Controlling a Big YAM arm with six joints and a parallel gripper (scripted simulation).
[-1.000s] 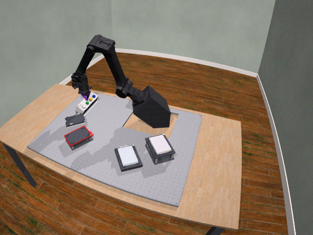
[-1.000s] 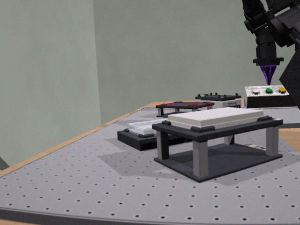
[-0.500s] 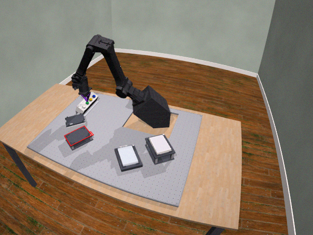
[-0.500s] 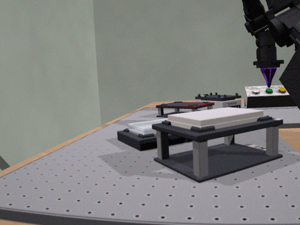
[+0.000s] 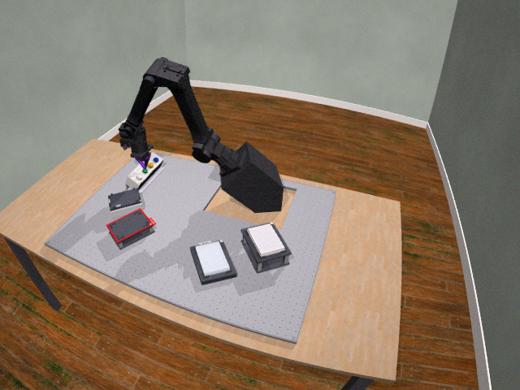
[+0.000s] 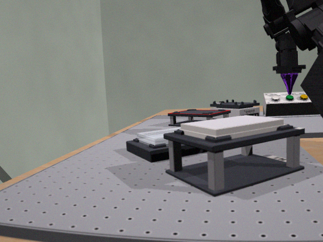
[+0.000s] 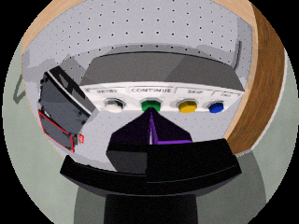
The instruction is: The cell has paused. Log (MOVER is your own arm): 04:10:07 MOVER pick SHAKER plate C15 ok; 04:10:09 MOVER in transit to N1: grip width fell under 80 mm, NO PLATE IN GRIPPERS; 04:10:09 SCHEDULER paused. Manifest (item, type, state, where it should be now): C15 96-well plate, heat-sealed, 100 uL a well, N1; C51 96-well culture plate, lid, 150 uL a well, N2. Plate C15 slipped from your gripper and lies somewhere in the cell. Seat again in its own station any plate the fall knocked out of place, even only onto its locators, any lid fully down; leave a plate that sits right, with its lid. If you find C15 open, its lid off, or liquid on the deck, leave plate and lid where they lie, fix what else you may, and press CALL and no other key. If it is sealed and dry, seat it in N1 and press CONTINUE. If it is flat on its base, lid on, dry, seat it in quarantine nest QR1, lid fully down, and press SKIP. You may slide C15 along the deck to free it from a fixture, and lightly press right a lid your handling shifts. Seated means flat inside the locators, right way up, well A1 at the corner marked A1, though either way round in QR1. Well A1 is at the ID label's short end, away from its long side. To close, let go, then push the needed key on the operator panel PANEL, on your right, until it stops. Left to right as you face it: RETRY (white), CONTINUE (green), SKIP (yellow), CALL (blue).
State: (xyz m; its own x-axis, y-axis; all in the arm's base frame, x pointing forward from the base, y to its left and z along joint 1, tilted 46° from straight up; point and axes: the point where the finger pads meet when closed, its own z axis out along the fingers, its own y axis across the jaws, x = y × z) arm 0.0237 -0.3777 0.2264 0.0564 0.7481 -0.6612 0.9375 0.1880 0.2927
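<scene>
Right now the green key is 2 cm below my hand. Round my hand: blue key (10 cm behind, 2 cm below, 1 cm to the left); then white key (5 cm ahead, 2 cm below); then yellow key (5 cm behind, 2 cm below).
</scene>
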